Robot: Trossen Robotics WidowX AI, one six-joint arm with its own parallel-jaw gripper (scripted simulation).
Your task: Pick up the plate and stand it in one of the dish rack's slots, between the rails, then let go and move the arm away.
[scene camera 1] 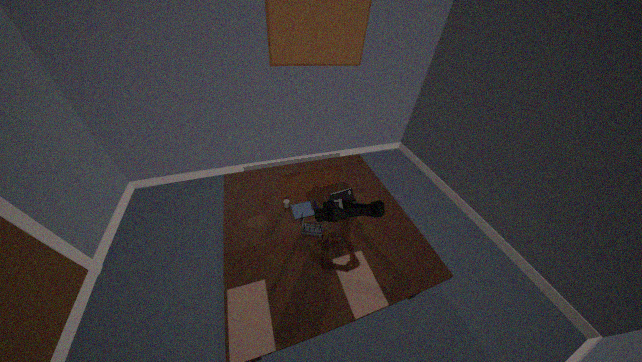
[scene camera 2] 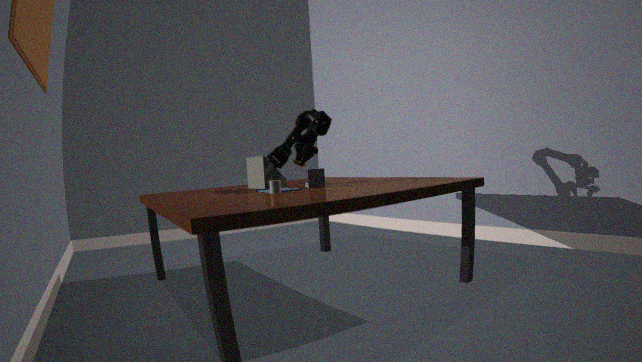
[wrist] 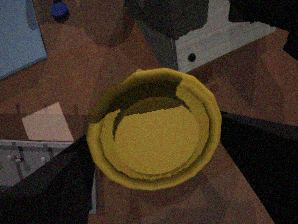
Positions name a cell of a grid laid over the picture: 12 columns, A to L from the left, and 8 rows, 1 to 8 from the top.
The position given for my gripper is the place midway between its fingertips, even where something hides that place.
Observation:
My gripper (wrist: G5) holds a yellow plate (wrist: G5).

